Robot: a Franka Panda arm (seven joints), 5 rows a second.
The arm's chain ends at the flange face. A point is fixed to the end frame.
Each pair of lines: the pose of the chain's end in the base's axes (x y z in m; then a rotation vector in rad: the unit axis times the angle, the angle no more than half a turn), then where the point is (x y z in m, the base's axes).
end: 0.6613 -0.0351 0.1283 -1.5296 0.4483 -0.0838
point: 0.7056 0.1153 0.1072
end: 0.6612 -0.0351 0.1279 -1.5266 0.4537 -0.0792
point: 0.7055 0.1153 0.1070
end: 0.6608 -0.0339 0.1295 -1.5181 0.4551 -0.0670
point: 0.7041 0.1170 0.1099
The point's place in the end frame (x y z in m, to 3 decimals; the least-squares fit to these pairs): -0.004 0.019 0.157
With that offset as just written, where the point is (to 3 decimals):
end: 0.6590 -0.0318 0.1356 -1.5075 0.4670 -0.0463
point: 0.701 0.120 0.117
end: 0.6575 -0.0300 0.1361 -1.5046 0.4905 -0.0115
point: 0.698 0.122 0.117
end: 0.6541 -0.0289 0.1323 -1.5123 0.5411 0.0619
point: 0.691 0.124 0.111
